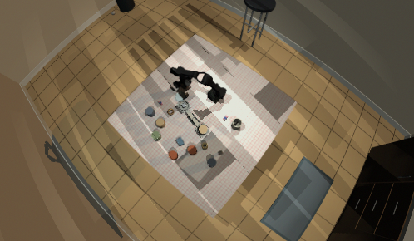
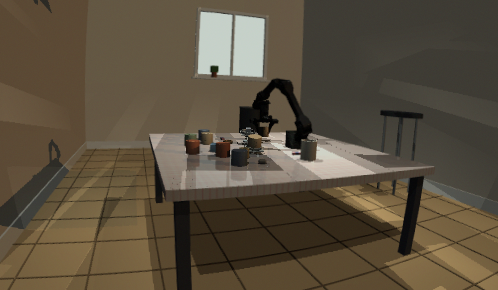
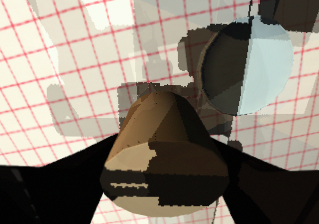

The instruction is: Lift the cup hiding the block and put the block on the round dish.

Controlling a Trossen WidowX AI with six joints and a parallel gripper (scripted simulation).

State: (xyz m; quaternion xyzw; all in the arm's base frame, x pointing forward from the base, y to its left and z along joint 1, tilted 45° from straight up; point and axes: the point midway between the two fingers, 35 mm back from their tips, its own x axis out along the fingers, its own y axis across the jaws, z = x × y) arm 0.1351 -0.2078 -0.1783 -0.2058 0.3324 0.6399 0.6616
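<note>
Now: gripper tip 100 mm short of the round bluish dish, 50 mm to the right of it and 40 mm above it. The rest, counted from my gripper tip: tan ring (260 mm ahead, 80 mm to the left, 40 mm below); balance beam (180 mm ahead, 280 mm to the left, 10 mm below).
</note>
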